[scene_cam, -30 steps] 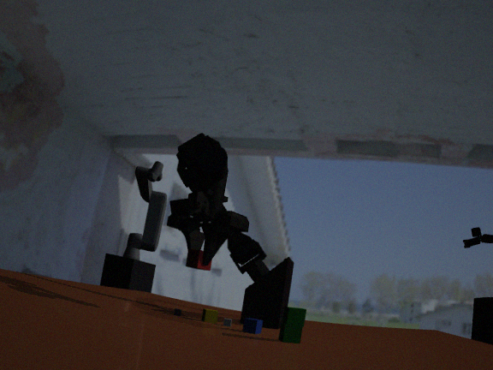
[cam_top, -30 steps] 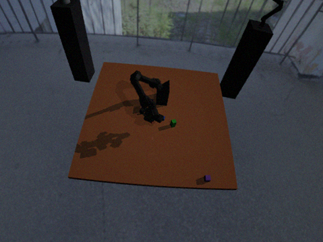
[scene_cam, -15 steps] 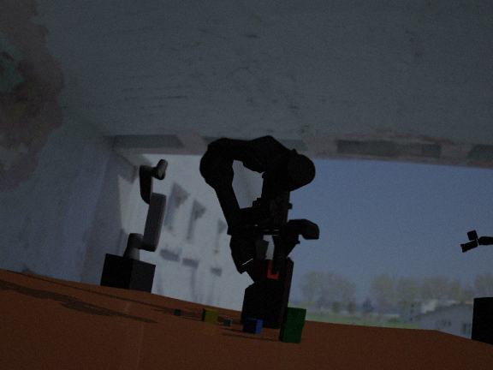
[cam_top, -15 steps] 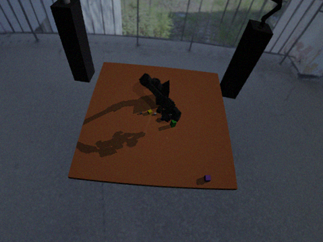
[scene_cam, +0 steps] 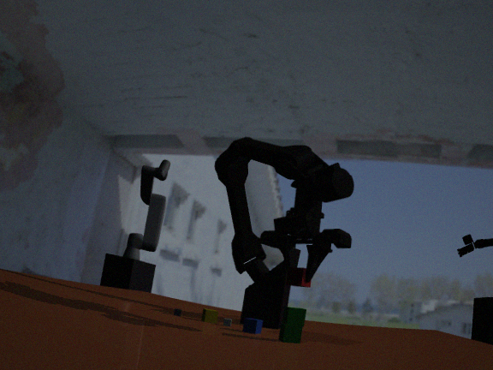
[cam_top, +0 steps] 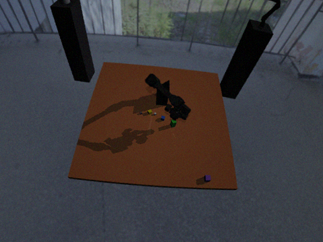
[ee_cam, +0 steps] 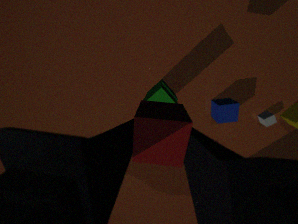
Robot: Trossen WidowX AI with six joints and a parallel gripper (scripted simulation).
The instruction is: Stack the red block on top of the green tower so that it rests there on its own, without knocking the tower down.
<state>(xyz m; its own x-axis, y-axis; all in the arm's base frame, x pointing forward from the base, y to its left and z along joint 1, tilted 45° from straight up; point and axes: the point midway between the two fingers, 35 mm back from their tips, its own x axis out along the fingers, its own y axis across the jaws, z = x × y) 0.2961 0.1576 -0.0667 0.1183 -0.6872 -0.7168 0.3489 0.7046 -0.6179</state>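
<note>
Now: the blue block 5 cm behind my gripper tip, 10 cm to the right of it and 11 cm below it. The rest, counted from my gripper tip: purple block (44 cm ahead, 31 cm to the left, 10 cm below); red block (1 cm above); yellow block (9 cm behind, 22 cm to the right, 11 cm below).
</note>
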